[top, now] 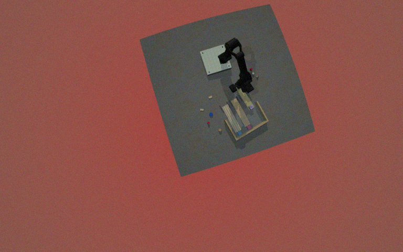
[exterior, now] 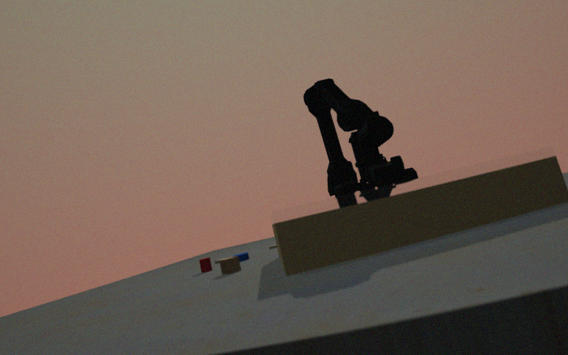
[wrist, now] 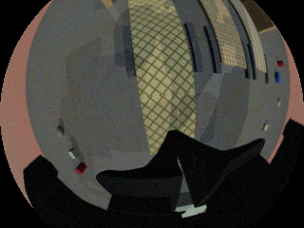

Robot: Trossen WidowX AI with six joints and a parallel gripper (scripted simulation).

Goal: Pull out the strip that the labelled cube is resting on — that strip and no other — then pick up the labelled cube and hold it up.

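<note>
Now: gripper tip 90 mm short of the tan checked strip and 30 mm to the right of it. Also, from my gripper tip: blue block (290 mm to the right, 170 mm ahead); then tan block (320 mm ahead, 250 mm to the right); then labelled cube (200 mm ahead, 60 mm to the left, 20 mm above).
</note>
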